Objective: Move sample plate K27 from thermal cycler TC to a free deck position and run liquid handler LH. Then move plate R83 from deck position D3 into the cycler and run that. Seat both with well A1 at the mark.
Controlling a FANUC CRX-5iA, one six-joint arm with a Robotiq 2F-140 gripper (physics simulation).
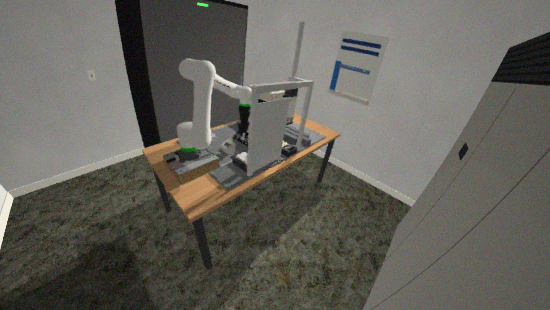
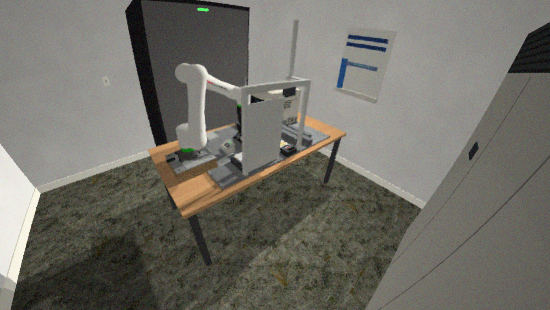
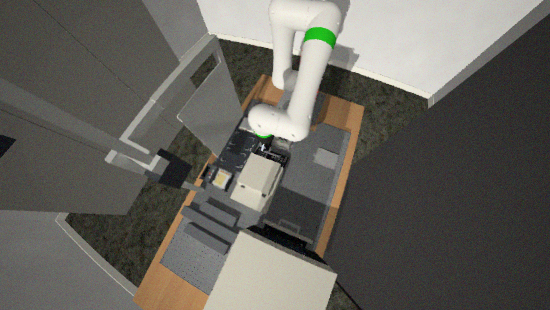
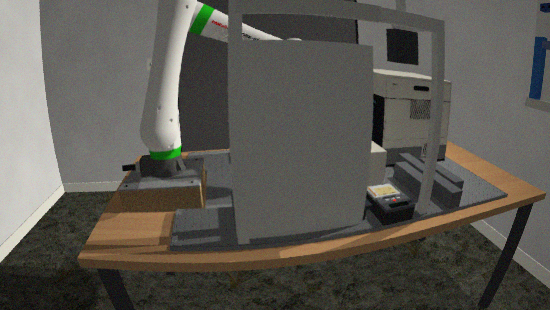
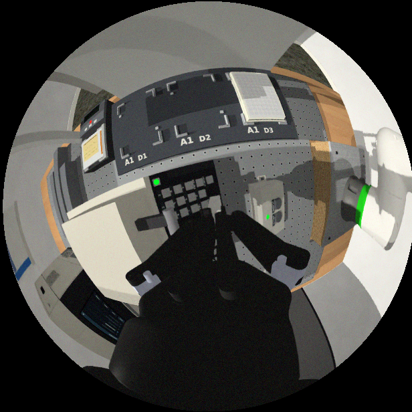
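Where they show: gripper, fingertip midpoint: (image 1: 242, 139) (image 3: 268, 150); arm's base, link origin: (image 1: 191, 154) (image 2: 190, 154) (image 4: 167, 170).
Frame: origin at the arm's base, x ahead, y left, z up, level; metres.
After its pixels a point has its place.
My gripper (image 5: 216, 203) (image 3: 263, 147) {x 0.424, y -0.092, z 0.020 m} is shut and empty. It points down at the keypad (image 5: 187, 192) on the front of the cream thermal cycler (image 5: 107, 240) (image 3: 259, 172) {x 0.597, y -0.066, z 0.132 m}; whether the tips touch it I cannot tell. A green light shows on the keypad. The cycler's lid appears down and no plate shows inside. A white plate (image 5: 257, 97) sits at D3 on the dark deck (image 5: 220, 134) (image 3: 234, 152) {x 0.503, y -0.301, z -0.013 m}. D1 and D2 hold no plate. The big cream liquid handler (image 3: 275, 275) {x 0.938, y 0.155, z 0.333 m} (image 4: 412, 110) {x 1.007, y -0.016, z 0.184 m} (image 5: 62, 302) has a dark front. Plate K27 cannot be made out.
A black device (image 4: 391, 210) {x 0.646, y -0.434, z -0.017 m} (image 5: 95, 122) with a red light and yellowish top stands beside the deck. A small cream box (image 5: 266, 205) with two dark dials stands beside the cycler. A grey upright panel (image 4: 300, 140) {x 0.377, y -0.385, z 0.193 m} (image 1: 267, 135) {x 0.382, y -0.385, z 0.194 m} and grey bars (image 3: 215, 232) {x 0.975, y -0.195, z -0.005 m} are along the table edge.
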